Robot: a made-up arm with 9 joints. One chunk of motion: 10 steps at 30 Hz.
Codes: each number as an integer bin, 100 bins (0 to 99) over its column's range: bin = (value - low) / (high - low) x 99, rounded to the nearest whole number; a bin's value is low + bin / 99 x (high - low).
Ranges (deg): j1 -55..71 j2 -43..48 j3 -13..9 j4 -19..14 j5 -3..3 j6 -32..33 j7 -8..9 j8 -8..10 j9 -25..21
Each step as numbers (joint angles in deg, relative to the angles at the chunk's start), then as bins.
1 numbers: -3.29 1.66 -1.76 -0.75 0.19 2.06 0.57 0.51 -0.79
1 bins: 41 49 51 55 53 52 50 47 52
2 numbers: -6.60 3.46 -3.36 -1.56 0.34 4.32 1.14 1.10 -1.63
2 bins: 38 51 43 52 55 55 53 50 50
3 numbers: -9.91 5.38 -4.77 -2.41 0.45 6.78 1.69 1.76 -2.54
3 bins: 35 53 37 50 57 59 56 54 48
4 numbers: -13.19 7.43 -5.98 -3.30 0.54 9.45 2.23 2.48 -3.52
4 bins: 33 55 32 47 58 63 60 58 46
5 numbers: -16.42 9.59 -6.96 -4.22 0.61 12.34 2.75 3.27 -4.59
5 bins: 30 57 27 44 60 68 63 62 44
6 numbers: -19.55 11.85 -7.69 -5.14 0.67 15.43 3.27 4.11 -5.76
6 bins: 28 60 24 42 61 72 66 67 41
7 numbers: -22.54 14.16 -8.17 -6.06 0.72 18.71 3.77 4.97 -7.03
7 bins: 26 62 22 39 61 77 69 71 39
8 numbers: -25.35 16.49 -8.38 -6.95 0.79 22.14 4.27 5.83 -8.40
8 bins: 23 65 21 36 63 82 71 76 36
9 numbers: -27.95 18.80 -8.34 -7.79 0.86 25.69 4.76 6.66 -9.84
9 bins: 21 67 21 34 64 88 74 81 33
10 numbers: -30.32 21.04 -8.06 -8.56 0.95 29.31 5.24 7.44 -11.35
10 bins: 19 70 22 31 65 93 77 85 29
